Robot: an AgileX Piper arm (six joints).
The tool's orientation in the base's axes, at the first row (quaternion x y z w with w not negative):
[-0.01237 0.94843 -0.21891 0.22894]
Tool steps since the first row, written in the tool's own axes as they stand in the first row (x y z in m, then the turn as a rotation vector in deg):
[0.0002 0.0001 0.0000 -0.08 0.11 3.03]
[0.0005 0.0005 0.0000 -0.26 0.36 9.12]
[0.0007 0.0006 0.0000 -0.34 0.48 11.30]
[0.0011 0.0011 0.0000 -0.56 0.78 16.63]
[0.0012 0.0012 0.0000 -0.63 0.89 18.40]
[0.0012 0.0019 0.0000 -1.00 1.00 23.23]
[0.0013 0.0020 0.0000 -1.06 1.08 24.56]
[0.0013 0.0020 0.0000 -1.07 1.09 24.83]
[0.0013 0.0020 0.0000 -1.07 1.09 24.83]
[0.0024 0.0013 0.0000 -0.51 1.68 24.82]
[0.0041 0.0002 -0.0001 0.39 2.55 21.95]
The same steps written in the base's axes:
[-0.0002 0.0001 -0.0001 1.41 -1.13 -2.43]
[-0.0004 0.0004 -0.0004 4.27 -3.38 -7.33]
[-0.0006 0.0005 -0.0006 5.31 -4.15 -9.09]
[-0.0009 0.0009 -0.0009 7.87 -6.04 -13.38]
[-0.0010 0.0009 -0.0010 8.72 -6.65 -14.81]
[-0.0009 0.0016 -0.0013 11.19 -8.49 -18.56]
[-0.0010 0.0016 -0.0014 11.83 -8.95 -19.63]
[-0.0010 0.0016 -0.0014 11.96 -9.05 -19.85]
[-0.0010 0.0016 -0.0014 11.96 -9.05 -19.85]
[-0.0020 0.0009 -0.0016 11.50 -8.58 -20.33]
[-0.0037 -0.0003 -0.0018 9.50 -6.73 -18.79]

